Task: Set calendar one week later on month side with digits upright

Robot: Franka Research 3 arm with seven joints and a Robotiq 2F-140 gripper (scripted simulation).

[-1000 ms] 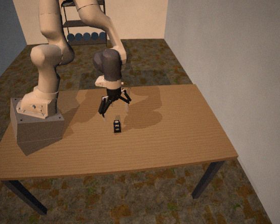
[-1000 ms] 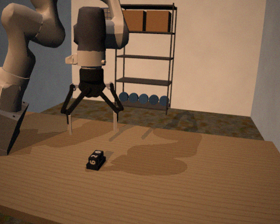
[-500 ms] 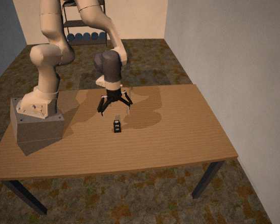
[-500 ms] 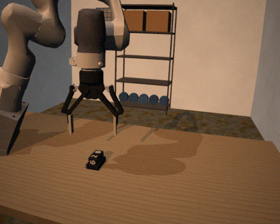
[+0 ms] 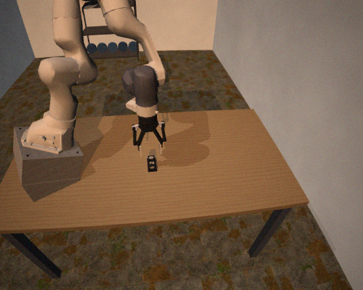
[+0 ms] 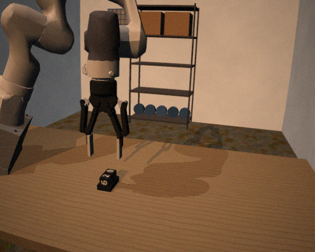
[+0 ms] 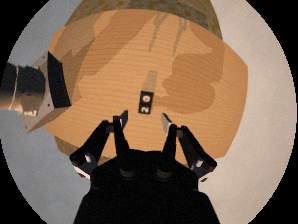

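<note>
Now: hand 11 cm above the cube. Also, from my hand: black calendar tray: 12 cm below, 2 cm to the left.
</note>
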